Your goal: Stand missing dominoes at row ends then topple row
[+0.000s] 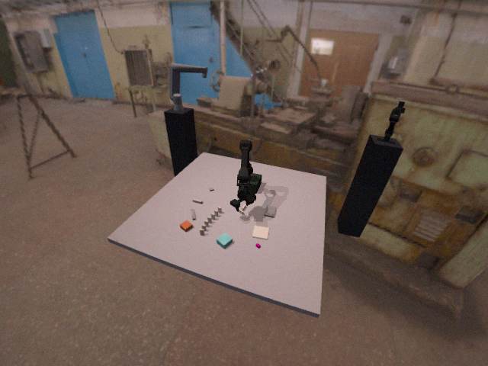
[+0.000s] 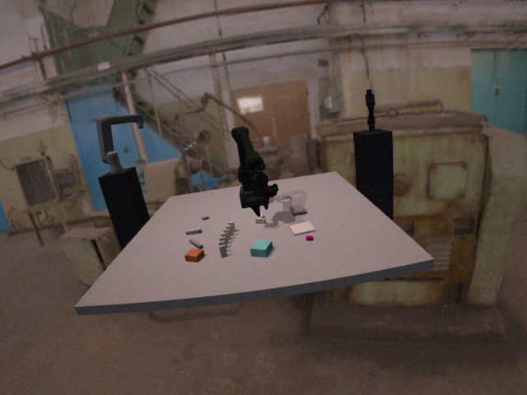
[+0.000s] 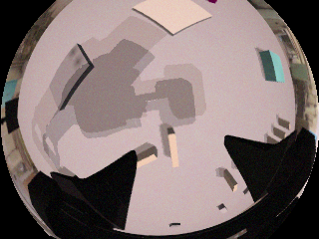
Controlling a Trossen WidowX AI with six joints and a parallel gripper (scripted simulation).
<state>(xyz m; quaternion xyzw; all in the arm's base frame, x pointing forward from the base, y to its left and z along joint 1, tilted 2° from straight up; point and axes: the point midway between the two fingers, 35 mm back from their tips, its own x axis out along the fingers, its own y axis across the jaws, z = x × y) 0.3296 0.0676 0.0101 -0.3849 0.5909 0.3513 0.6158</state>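
Right now the cream tile is 120 mm ahead of my gripper tip, 170 mm to the left of it and 60 mm below it. From my gripper tip the other things lie so: teal block (280 mm ahead, 30 mm to the right, 40 mm below); then grey tile (90 mm behind, 180 mm to the left, 50 mm below); then small magenta piece (240 mm ahead, 180 mm to the left, 50 mm below).
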